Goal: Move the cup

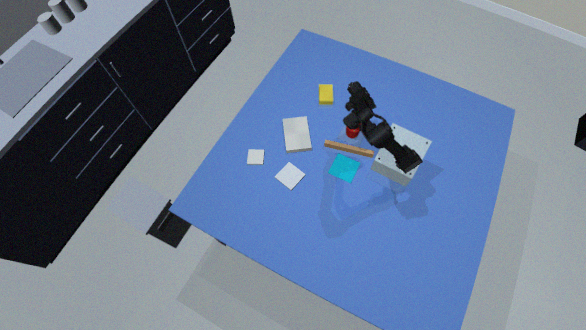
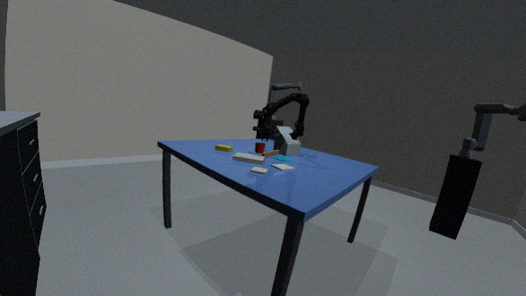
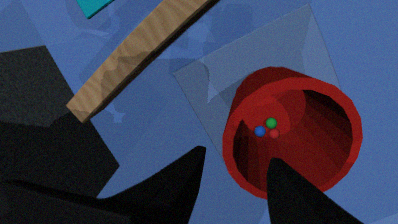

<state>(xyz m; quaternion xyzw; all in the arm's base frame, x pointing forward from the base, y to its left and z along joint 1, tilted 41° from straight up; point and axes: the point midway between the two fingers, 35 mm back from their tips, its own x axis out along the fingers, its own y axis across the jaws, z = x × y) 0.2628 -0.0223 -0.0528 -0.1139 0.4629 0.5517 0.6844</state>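
Right now the red cup is 5 cm below my gripper tip, 3 cm ahead of it and 1 cm to the right of it. The rest, counted from my gripper tip: wooden plank: 8 cm to the left, 8 cm below; bluish pad: 10 cm below, 2 cm ahead, 1 cm to the right; blue marble: 7 cm below, 3 cm to the right, 1 cm ahead.
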